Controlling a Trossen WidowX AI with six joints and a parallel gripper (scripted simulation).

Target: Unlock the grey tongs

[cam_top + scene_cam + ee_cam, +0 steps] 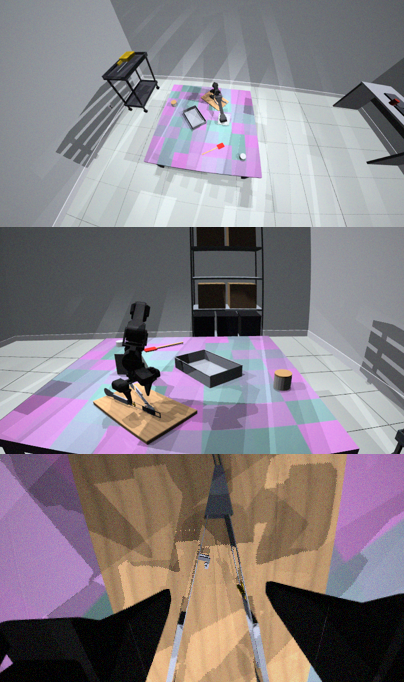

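Right now the wooden board is 4 cm below my gripper tip. From my gripper tip the other things lie so: red spatula (75 cm to the left, 5 cm behind, 4 cm below); roasting tin (36 cm to the left, 25 cm ahead, 2 cm below); cork-lidded jar (58 cm ahead, 16 cm to the left, 1 cm below).
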